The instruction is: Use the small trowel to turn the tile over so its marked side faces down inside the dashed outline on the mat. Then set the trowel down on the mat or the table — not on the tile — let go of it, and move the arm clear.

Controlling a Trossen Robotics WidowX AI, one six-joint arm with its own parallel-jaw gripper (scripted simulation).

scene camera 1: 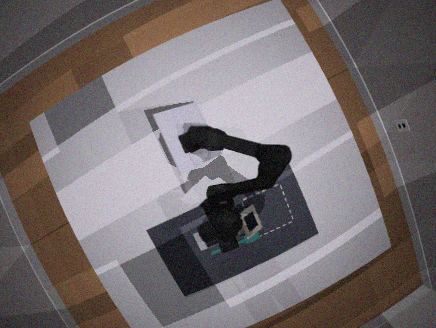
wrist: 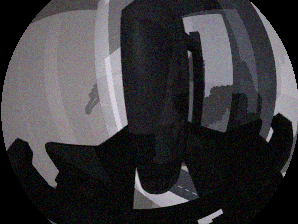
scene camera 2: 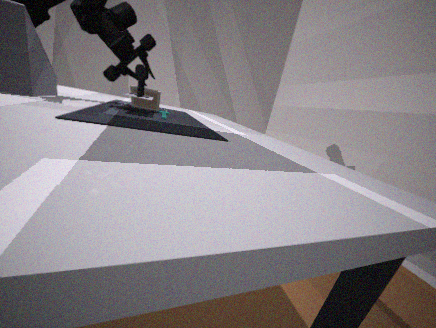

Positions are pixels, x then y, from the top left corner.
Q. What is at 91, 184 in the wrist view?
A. My gripper.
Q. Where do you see a mat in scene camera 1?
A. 193, 270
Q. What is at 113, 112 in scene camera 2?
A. A mat.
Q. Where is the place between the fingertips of my gripper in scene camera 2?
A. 150, 82
